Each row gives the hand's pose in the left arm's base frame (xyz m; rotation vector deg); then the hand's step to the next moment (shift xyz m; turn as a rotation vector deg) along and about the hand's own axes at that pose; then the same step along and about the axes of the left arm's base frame.
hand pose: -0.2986 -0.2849 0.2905 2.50 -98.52 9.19
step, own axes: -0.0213 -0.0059 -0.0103 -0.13 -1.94 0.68
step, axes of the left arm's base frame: 0.0141 -0.0058 -0.0190 -0.41 -2.02 -0.07
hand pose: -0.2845 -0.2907 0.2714 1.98 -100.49 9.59
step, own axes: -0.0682 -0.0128 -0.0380 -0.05 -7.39 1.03
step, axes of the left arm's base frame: 0.0515 -0.0124 -0.0588 -0.13 -7.45 0.46
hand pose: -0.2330 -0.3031 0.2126 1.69 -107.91 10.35
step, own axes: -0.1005 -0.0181 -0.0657 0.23 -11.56 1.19
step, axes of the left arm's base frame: 0.0956 -0.0157 -0.0731 0.09 -11.57 1.13
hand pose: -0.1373 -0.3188 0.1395 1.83 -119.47 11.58
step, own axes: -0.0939 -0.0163 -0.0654 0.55 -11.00 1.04
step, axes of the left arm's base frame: 0.1049 -0.0115 -0.0471 0.00 -10.97 1.41
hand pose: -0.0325 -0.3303 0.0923 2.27 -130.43 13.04
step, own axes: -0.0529 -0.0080 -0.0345 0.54 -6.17 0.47
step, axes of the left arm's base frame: 0.0613 -0.0042 -0.0165 -0.07 -6.12 1.04
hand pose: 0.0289 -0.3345 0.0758 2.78 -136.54 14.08
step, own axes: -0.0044 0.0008 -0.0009 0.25 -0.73 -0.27
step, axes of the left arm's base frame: 0.0038 0.0008 -0.0025 0.07 -0.66 0.48
